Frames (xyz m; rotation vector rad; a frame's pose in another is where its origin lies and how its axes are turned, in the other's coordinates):
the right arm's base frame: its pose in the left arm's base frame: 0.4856 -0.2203 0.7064 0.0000 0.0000 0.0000
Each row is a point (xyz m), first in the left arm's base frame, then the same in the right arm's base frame.
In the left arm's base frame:
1: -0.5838 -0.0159 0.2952
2: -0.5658 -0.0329 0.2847
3: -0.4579 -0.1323 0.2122
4: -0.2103 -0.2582 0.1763
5: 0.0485 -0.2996 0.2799
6: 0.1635 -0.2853 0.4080
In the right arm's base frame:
1: -1.0694 0.2044 -0.4112
2: -1.0514 0.1874 -0.4217
3: -0.9435 0.0880 -0.4942
4: -0.6959 -0.0379 -0.5301
5: -0.4371 -0.0793 -0.4265
6: -0.3221 -0.0650 -0.2984

